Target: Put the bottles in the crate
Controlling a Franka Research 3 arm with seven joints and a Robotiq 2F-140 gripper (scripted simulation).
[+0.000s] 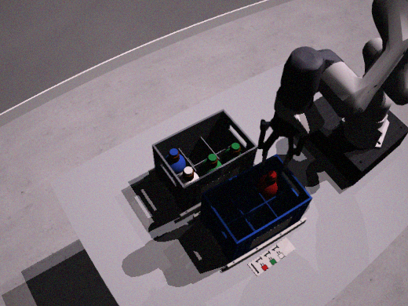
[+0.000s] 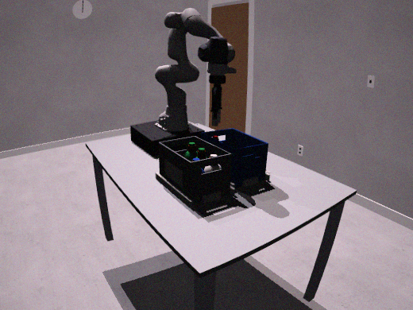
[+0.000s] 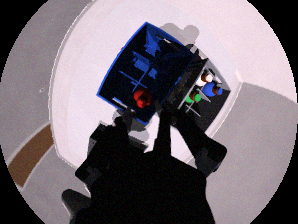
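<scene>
The black crate is 70 mm ahead of my hand, 210 mm to the right of it and 170 mm below it. From my hand the other things lie so: white-labelled bottle 160 mm ahead, 190 mm to the right, 170 mm below; blue crate 90 mm ahead, 20 mm to the left, 170 mm below; red-label bottle 10 mm behind, 170 mm below.
</scene>
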